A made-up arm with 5 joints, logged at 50 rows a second.
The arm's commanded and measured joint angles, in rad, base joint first. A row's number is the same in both.
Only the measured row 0 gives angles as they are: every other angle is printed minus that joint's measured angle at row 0.
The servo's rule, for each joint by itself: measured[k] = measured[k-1] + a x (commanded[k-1-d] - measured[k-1]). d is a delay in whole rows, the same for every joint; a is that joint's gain. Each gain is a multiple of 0.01, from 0.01 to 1. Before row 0 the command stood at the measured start. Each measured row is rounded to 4 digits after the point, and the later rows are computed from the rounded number. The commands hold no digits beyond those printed.
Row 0, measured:
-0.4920 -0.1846 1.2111 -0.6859 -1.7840
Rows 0 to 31, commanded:
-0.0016 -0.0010 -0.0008 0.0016 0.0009
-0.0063 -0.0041 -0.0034 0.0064 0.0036
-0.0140 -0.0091 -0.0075 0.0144 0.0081
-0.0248 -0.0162 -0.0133 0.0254 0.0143
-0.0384 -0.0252 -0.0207 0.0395 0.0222
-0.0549 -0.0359 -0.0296 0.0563 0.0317
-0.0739 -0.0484 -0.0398 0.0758 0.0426
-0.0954 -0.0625 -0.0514 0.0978 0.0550
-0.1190 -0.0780 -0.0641 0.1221 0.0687
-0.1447 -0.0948 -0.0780 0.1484 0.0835
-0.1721 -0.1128 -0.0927 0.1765 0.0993
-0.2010 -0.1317 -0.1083 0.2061 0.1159
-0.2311 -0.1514 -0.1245 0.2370 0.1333
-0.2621 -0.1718 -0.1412 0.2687 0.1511
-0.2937 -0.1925 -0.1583 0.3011 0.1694
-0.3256 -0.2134 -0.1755 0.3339 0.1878
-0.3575 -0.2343 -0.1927 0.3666 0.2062
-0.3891 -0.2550 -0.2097 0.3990 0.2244
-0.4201 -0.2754 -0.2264 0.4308 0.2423
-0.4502 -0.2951 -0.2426 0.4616 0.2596
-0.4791 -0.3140 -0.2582 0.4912 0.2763
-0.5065 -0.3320 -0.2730 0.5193 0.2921
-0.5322 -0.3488 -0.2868 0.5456 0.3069
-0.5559 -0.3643 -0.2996 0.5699 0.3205
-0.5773 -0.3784 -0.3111 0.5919 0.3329
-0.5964 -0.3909 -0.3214 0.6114 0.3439
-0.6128 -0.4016 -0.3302 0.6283 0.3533
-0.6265 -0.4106 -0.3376 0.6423 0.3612
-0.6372 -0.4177 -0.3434 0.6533 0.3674
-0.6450 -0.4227 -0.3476 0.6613 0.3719
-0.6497 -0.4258 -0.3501 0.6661 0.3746
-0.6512 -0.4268 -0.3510 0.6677 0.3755
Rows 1 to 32, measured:
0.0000 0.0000 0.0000 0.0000 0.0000
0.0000 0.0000 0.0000 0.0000 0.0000
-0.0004 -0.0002 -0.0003 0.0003 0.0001
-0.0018 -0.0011 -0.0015 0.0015 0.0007
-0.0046 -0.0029 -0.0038 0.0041 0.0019
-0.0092 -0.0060 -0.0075 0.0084 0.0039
-0.0159 -0.0104 -0.0126 0.0146 0.0068
-0.0249 -0.0163 -0.0192 0.0229 0.0108
-0.0362 -0.0237 -0.0272 0.0335 0.0159
-0.0498 -0.0326 -0.0366 0.0464 0.0222
-0.0657 -0.0430 -0.0473 0.0615 0.0296
-0.0839 -0.0549 -0.0593 0.0789 0.0382
-0.1042 -0.0682 -0.0723 0.0984 0.0480
-0.1265 -0.0828 -0.0863 0.1199 0.0589
-0.1506 -0.0986 -0.1012 0.1433 0.0708
-0.1762 -0.1154 -0.1168 0.1684 0.0836
-0.2032 -0.1331 -0.1330 0.1949 0.0973
-0.2314 -0.1516 -0.1496 0.2227 0.1118
-0.2604 -0.1706 -0.1664 0.2515 0.1269
-0.2900 -0.1900 -0.1833 0.2810 0.1425
-0.3199 -0.2096 -0.2001 0.3110 0.1585
-0.3499 -0.2293 -0.2167 0.3411 0.1747
-0.3796 -0.2488 -0.2329 0.3711 0.1910
-0.4088 -0.2679 -0.2485 0.4007 0.2072
-0.4372 -0.2865 -0.2634 0.4297 0.2232
-0.4645 -0.3044 -0.2775 0.4577 0.2388
-0.4904 -0.3214 -0.2906 0.4845 0.2539
-0.5148 -0.3374 -0.3026 0.5099 0.2683
-0.5373 -0.3522 -0.3134 0.5336 0.2819
-0.5578 -0.3656 -0.3228 0.5553 0.2946
-0.5761 -0.3776 -0.3308 0.5749 0.3062
-0.5919 -0.3880 -0.3374 0.5922 0.3167
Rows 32 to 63, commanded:
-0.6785 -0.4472 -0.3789 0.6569 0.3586
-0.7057 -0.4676 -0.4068 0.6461 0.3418
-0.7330 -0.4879 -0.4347 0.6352 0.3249
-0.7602 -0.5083 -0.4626 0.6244 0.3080
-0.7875 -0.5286 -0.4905 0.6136 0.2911
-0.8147 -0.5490 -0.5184 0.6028 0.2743
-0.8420 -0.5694 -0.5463 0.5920 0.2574
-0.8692 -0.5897 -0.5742 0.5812 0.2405
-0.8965 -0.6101 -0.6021 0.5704 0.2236
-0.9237 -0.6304 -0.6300 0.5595 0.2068
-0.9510 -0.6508 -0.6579 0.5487 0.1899
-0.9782 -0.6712 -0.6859 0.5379 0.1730
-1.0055 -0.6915 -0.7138 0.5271 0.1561
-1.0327 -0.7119 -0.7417 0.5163 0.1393
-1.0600 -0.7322 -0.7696 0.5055 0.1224
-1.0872 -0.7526 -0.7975 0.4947 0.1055
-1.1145 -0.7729 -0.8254 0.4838 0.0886
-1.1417 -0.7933 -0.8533 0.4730 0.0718
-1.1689 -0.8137 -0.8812 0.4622 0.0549
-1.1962 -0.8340 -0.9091 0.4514 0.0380
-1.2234 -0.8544 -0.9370 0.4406 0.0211
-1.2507 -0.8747 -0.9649 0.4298 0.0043
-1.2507 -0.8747 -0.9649 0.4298 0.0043
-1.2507 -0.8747 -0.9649 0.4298 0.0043
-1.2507 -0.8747 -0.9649 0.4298 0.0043
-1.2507 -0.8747 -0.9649 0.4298 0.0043
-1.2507 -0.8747 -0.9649 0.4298 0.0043
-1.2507 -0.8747 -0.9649 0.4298 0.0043
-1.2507 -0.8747 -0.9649 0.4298 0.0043
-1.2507 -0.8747 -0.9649 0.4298 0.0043
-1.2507 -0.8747 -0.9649 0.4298 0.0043
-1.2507 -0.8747 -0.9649 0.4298 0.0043
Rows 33 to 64, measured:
-0.6052 -0.3967 -0.3424 0.6070 0.3260
-0.6158 -0.4036 -0.3458 0.6191 0.3339
-0.6302 -0.4136 -0.3587 0.6267 0.3379
-0.6476 -0.4260 -0.3775 0.6306 0.3385
-0.6672 -0.4402 -0.3998 0.6315 0.3363
-0.6886 -0.4559 -0.4243 0.6301 0.3318
-0.7113 -0.4726 -0.4501 0.6268 0.3253
-0.7351 -0.4902 -0.4767 0.6220 0.3171
-0.7597 -0.5084 -0.5038 0.6160 0.3075
-0.7849 -0.5271 -0.5313 0.6090 0.2968
-0.8106 -0.5462 -0.5589 0.6013 0.2851
-0.8366 -0.5656 -0.5866 0.5929 0.2726
-0.8629 -0.5852 -0.6144 0.5841 0.2594
-0.8894 -0.6050 -0.6423 0.5749 0.2456
-0.9161 -0.6249 -0.6702 0.5653 0.2313
-0.9429 -0.6449 -0.6981 0.5555 0.2166
-0.9698 -0.6650 -0.7260 0.5455 0.2015
-0.9968 -0.6851 -0.7539 0.5353 0.1861
-1.0239 -0.7053 -0.7818 0.5250 0.1705
-1.0510 -0.7255 -0.8097 0.5146 0.1547
-1.0781 -0.7458 -0.8376 0.5041 0.1387
-1.1053 -0.7661 -0.8655 0.4936 0.1226
-1.1325 -0.7864 -0.8934 0.4830 0.1064
-1.1597 -0.8067 -0.9213 0.4724 0.0901
-1.1806 -0.8223 -0.9383 0.4639 0.0764
-1.1967 -0.8344 -0.9487 0.4571 0.0649
-1.2091 -0.8437 -0.9550 0.4516 0.0552
-1.2187 -0.8508 -0.9589 0.4472 0.0471
-1.2261 -0.8563 -0.9612 0.4437 0.0403
-1.2318 -0.8605 -0.9626 0.4409 0.0345
-1.2361 -0.8638 -0.9635 0.4387 0.0297
-1.2395 -0.8663 -0.9640 0.4369 0.0256

